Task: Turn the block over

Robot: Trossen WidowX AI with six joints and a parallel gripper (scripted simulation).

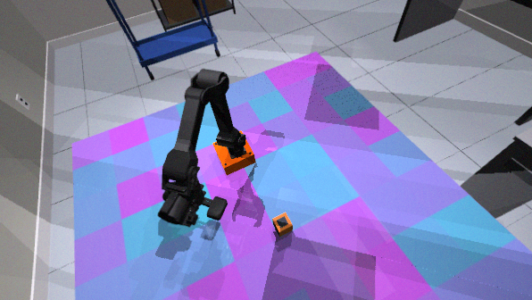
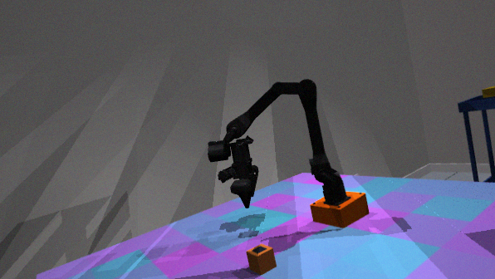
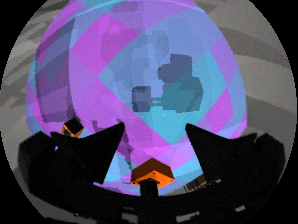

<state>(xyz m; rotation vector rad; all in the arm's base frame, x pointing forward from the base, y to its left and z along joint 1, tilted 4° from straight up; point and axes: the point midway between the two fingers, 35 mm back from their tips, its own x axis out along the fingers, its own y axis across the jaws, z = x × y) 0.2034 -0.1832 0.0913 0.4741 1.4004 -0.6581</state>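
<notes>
Right now the orange block is 24 cm to the left of my gripper tip, 13 cm ahead of it and 6 cm below it.
</notes>
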